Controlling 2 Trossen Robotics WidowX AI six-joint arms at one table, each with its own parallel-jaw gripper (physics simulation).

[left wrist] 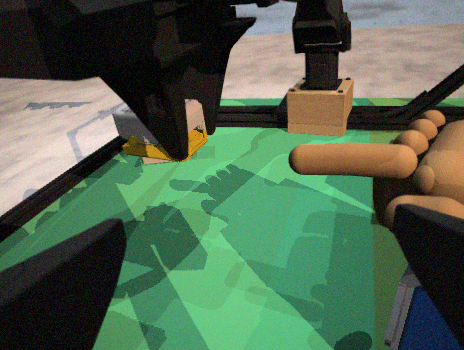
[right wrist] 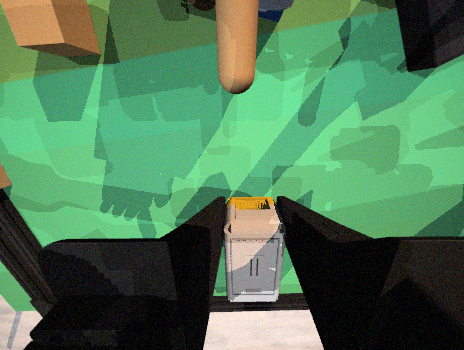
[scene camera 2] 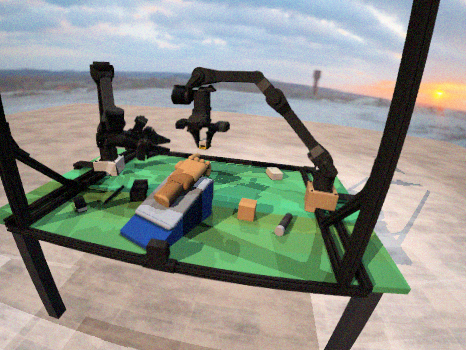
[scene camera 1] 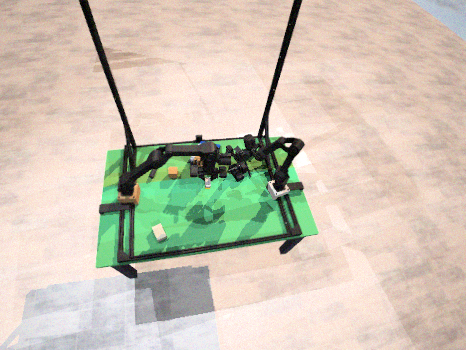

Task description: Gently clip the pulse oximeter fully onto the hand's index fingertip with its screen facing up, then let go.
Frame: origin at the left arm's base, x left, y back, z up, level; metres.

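Where they show: left gripper, between the fingertips: (left wrist: 259,224) (scene camera 2: 170,145) (scene camera 1: 223,166); right gripper, between the fingertips: (left wrist: 194,145) (right wrist: 250,203) (scene camera 2: 203,148) (scene camera 1: 207,180); left arm's base, origin of its link: (scene camera 2: 108,158) (scene camera 1: 278,186); right arm's base, origin of its link: (left wrist: 321,85) (scene camera 2: 322,188) (scene camera 1: 127,190).
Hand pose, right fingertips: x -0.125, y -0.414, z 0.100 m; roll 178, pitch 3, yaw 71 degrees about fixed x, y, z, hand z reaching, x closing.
Note:
Things, the pixels of their top centre, and the offset from my right fingertips. "pt": a spot on its surface instead.
- pulse oximeter, centre of its top: (right wrist: 252,271) (left wrist: 155,103) (scene camera 2: 205,139) (scene camera 1: 207,181) dz +0.028, dx +0.023, dy -0.008 m
- grey wedge, a spot on its surface: (scene camera 2: 196,222) pt dz -0.145, dx -0.261, dy +0.005 m
- orange cube, centre of its top: (right wrist: 29,12) (scene camera 2: 248,202) (scene camera 1: 172,170) dz -0.109, dx -0.199, dy -0.150 m
- dark cylinder, centre of its top: (scene camera 2: 285,219) dz -0.131, dx -0.260, dy -0.257 m
- black block, centre of its top: (scene camera 2: 139,185) (scene camera 1: 236,170) dz -0.123, dx -0.077, dy +0.222 m
- thin black rod, centre of its top: (scene camera 2: 113,192) dz -0.149, dx -0.095, dy +0.312 m
- pale block, centre of its top: (scene camera 2: 274,170) (scene camera 1: 159,231) dz -0.129, dx +0.141, dy -0.322 m
The pulse oximeter (scene camera 1: 207,184) (scene camera 2: 203,145) (left wrist: 196,117) (right wrist: 254,265) is white and grey with a yellow lower part. My right gripper (right wrist: 250,203) points down and is shut on it, high above the table. Its screen panel faces up toward the right wrist camera and its yellow-edged end faces the fingertip. The hand (scene camera 2: 187,175) (left wrist: 450,155) rests on a wedge, with the index finger (left wrist: 350,160) (right wrist: 237,45) stretched out. In the right wrist view the oximeter is roughly in line with this finger, with a clear gap. My left gripper (left wrist: 259,224) is open and empty, beside the hand's thumb side.
The blue and grey wedge (scene camera 2: 196,222) carries the hand. An orange cube (scene camera 2: 247,209) (right wrist: 37,25), a dark cylinder (scene camera 2: 284,224), a black block (scene camera 2: 138,190) and a thin black rod (scene camera 2: 113,195) lie around it. A pale block (scene camera 1: 159,232) (scene camera 2: 274,173) lies farther off.

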